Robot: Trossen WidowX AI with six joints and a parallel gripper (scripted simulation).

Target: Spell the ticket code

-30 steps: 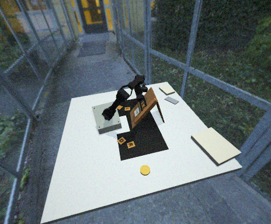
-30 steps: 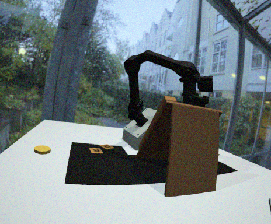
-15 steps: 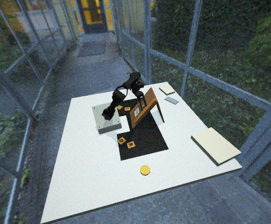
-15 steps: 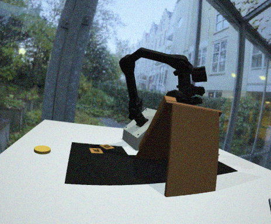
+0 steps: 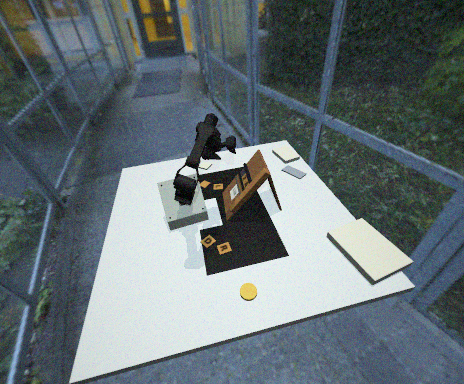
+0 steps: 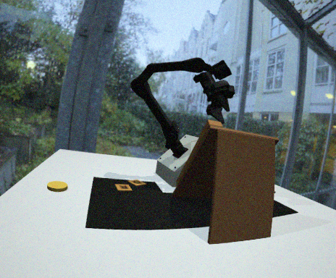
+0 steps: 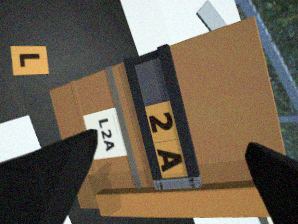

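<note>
The orange tile marked l lies 31 cm below my gripper tip, 17 cm to the left of it and 4 cm behind it. Also, from my gripper tip: black mat: 32 cm below, 6 cm behind, 4 cm to the right; then white ticket: 23 cm below, 2 cm ahead, 1 cm to the right; then orange tile marked 2: 15 cm below, 8 cm ahead, 2 cm to the right.
</note>
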